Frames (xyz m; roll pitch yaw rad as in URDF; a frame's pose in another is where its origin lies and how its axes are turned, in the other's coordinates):
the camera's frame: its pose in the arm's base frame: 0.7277 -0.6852 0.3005 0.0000 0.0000 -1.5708
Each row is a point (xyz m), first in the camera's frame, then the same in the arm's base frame.
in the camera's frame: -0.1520 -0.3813 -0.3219
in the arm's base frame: 0.3464 -0.5332 -0.0214
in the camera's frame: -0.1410 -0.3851 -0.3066
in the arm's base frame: 0.3426 -0.5442 -0.0061
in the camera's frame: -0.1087 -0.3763 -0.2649
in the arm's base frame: 0.3514 -0.5765 0.0356
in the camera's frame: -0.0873 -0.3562 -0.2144
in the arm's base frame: 0.3715 -0.5979 0.0861
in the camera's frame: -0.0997 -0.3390 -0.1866
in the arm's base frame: 0.3887 -0.5855 0.1139
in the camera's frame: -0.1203 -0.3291 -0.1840
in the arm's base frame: 0.3986 -0.5649 0.1165
